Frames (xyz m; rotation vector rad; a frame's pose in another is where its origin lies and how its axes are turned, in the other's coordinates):
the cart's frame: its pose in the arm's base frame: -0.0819 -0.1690 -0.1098 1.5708 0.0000 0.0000
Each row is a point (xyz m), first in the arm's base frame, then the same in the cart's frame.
Working: the arm's base frame: its pose in the cart's frame: 0.0819 0.1098 -0.1690 -1.5708 0.0000 0.0000

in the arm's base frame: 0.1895 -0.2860 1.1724
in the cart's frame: 0.2714 1.2822 0.1170
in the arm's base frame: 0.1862 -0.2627 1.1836
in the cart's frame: 0.2681 1.2934 0.0937
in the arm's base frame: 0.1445 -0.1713 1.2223
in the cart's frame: 0.2264 1.3321 0.0023
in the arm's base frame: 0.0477 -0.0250 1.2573
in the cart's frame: 0.1296 1.3671 -0.1440
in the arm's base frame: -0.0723 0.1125 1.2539
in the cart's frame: 0.0096 1.3637 -0.2815
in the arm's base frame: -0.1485 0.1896 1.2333
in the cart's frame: -0.0666 1.3431 -0.3586
